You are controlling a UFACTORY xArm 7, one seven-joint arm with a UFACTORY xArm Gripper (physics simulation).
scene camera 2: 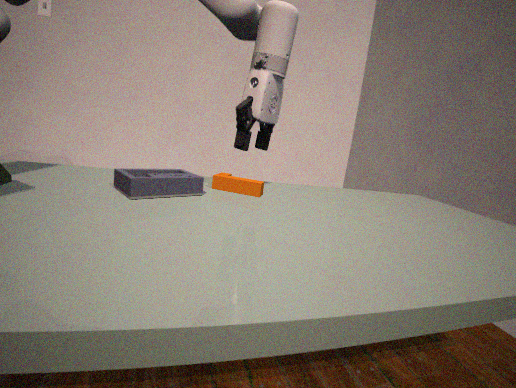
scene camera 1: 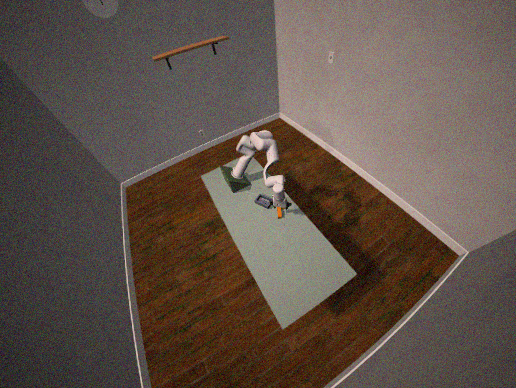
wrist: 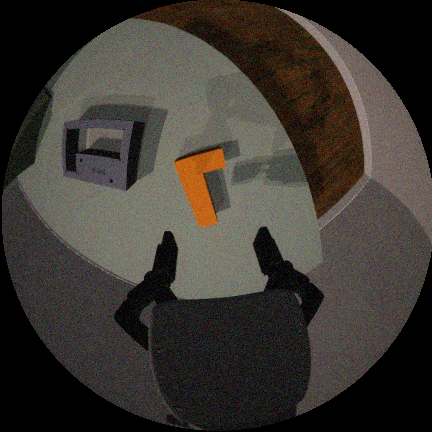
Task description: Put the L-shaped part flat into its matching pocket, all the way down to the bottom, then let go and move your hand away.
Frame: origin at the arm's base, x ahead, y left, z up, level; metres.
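Seen in the pictures: gripper, fingertip midpoint: [scene camera 2: 251, 149] [scene camera 1: 280, 208] [wrist: 216, 237]; arm's base at its link origin: [scene camera 1: 236, 175].
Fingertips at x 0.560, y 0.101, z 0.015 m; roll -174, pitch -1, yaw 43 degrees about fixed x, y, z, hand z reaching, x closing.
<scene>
Pixels of each thing's top centre, then the offset from my fingertips to it. Level surfaces: height alone.
- orange L-shaped part at its top centre: [wrist: 208, 193] [scene camera 2: 240, 177] [scene camera 1: 281, 210] dx -0.013, dy +0.010, dz -0.067 m
- grey-purple block at its top centre: [wrist: 86, 152] [scene camera 2: 159, 172] [scene camera 1: 263, 199] dx -0.189, dy -0.044, dz -0.060 m
- pale green table at its surface level: dz -0.097 m
The orange L-shaped part [scene camera 1: 280, 213] [scene camera 2: 237, 185] [wrist: 194, 189] lies flat on the table, apart from the pocket block. The grey-purple block [scene camera 1: 263, 200] [scene camera 2: 167, 186] [wrist: 98, 167] stands beside it, to its left in the second scene view and the wrist view; its L-shaped pocket opens upward and is empty. My gripper [scene camera 2: 252, 141] [wrist: 216, 237] is open and empty, pointing down above the table. In the second scene view its fingertips are above the orange part, with a gap between. In the wrist view the part shows ahead of and between the fingertips, its long leg pointing toward them.
The pale green table [scene camera 1: 295, 280] [scene camera 2: 300, 260] [wrist: 125, 60] carries the block, the part and the arm. The dark green base plate [scene camera 1: 235, 184] under the arm's foot lies beyond the block. Its edge also shows at the left of the wrist view.
</scene>
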